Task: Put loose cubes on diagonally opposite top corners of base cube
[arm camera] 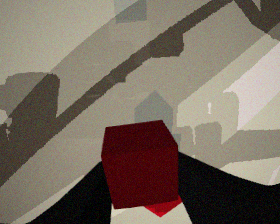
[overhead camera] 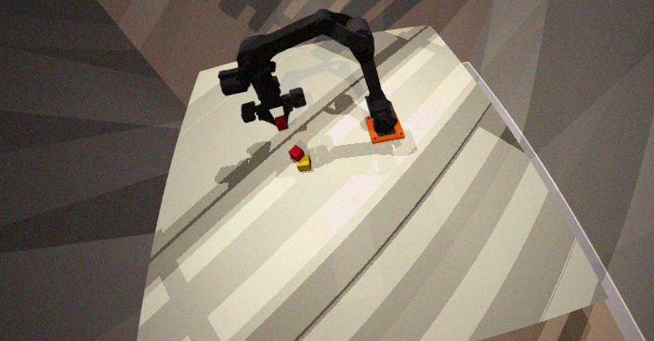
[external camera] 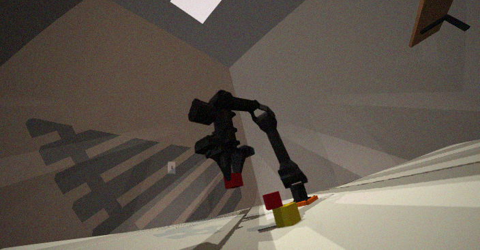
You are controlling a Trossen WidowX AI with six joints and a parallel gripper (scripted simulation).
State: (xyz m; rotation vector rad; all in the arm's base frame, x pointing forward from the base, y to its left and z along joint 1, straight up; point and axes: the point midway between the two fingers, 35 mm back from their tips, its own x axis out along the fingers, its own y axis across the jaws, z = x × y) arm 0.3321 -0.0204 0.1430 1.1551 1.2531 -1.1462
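Now: gripper tip 100 mm to the right of the yellow cube, 100 mm above it and 40 mm past it.
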